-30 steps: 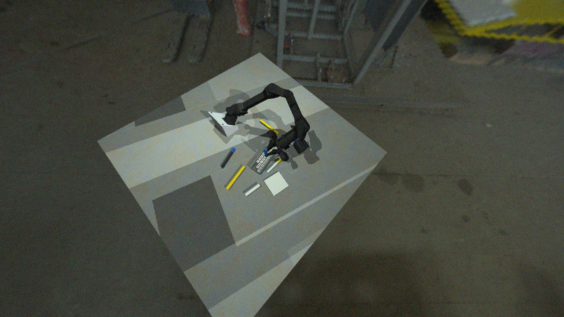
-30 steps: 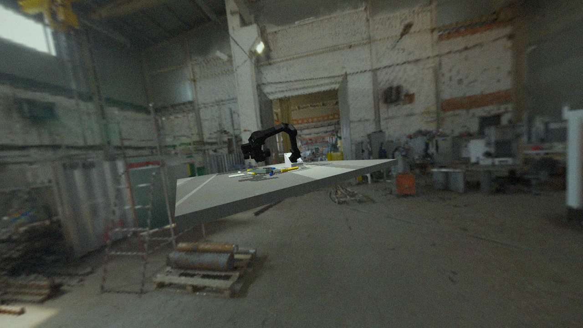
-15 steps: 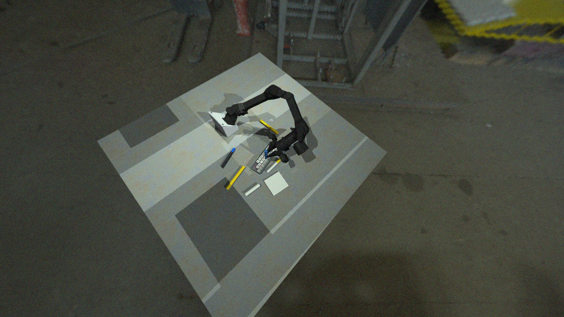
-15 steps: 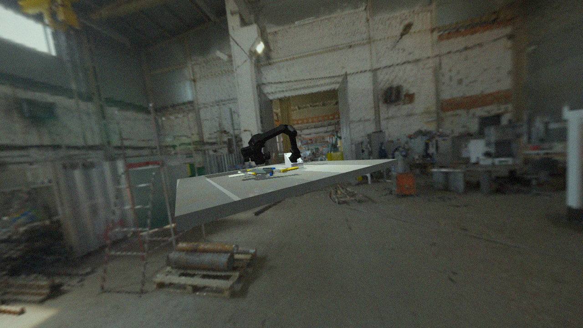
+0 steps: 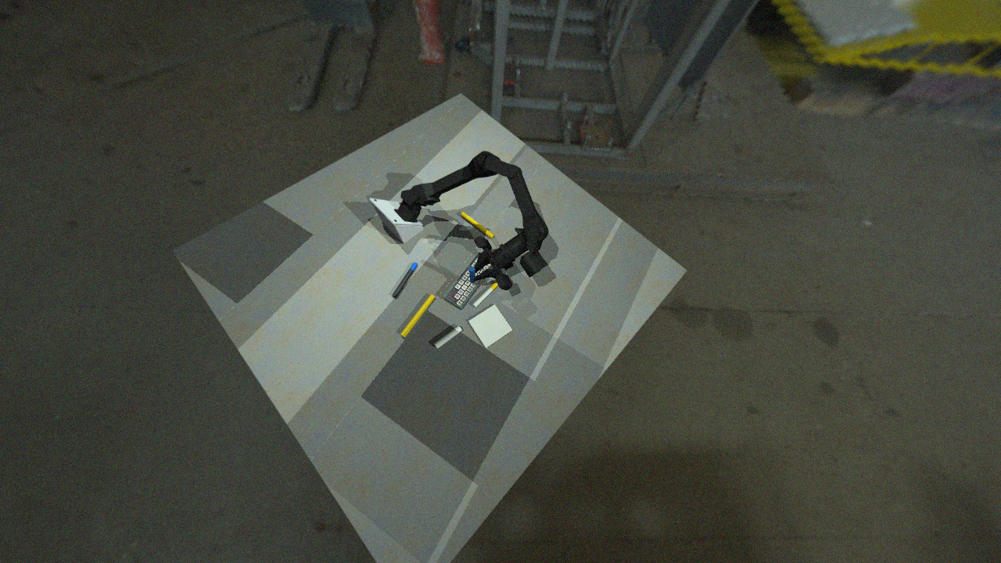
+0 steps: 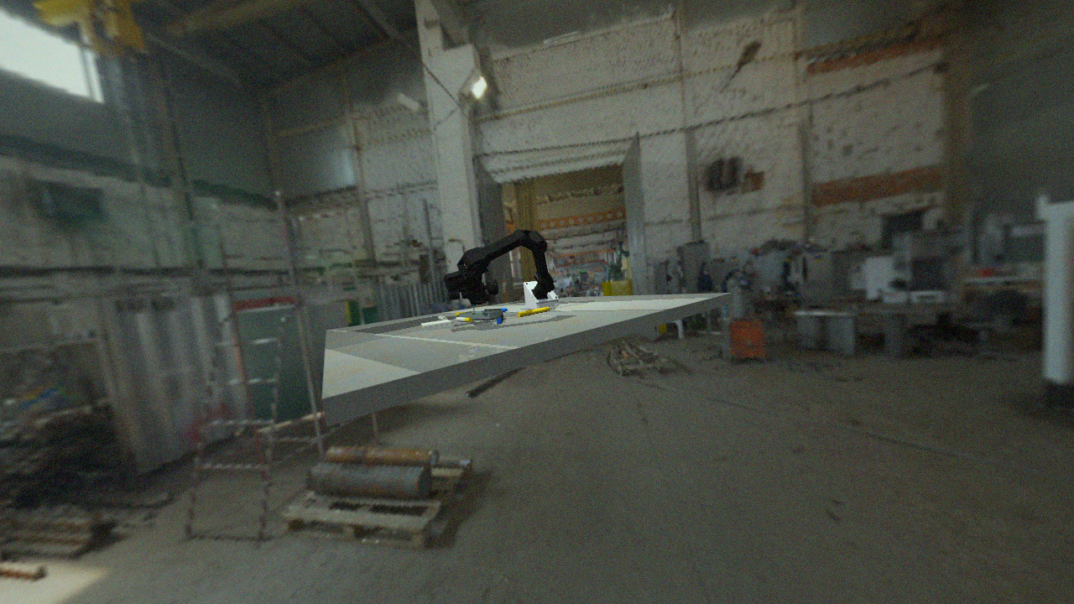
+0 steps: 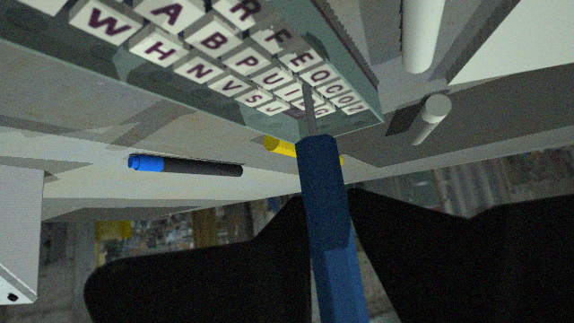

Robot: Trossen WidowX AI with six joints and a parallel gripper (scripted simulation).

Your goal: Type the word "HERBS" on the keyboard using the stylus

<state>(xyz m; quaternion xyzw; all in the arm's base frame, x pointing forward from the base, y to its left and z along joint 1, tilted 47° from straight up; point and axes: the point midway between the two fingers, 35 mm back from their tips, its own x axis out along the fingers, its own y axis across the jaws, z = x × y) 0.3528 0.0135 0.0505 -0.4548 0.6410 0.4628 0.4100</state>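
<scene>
The white-and-yellow pen lies 5 cm ahead of my gripper tip, 3 cm to the left of it and 7 cm below it. The rest, counted from my gripper tip: thin grey tip 5 cm below; pale paper sheet 15 cm ahead, 5 cm to the right, 8 cm below; blue stylus 1 cm below.
</scene>
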